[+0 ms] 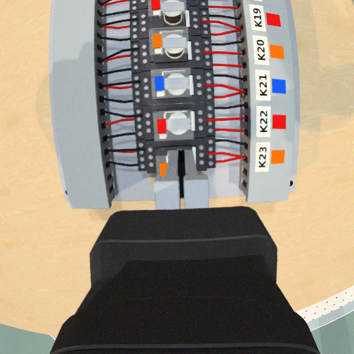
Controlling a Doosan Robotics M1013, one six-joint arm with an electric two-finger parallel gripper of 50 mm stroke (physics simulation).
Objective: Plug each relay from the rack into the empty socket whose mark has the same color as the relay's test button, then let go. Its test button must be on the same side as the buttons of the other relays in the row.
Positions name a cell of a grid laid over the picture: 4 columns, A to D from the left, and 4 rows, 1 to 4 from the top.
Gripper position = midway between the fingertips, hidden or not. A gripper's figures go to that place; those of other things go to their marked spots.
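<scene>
There is a panel (B3), and it is 25 cm from the lens. My gripper (C2) is 17 cm from the lens.
</scene>
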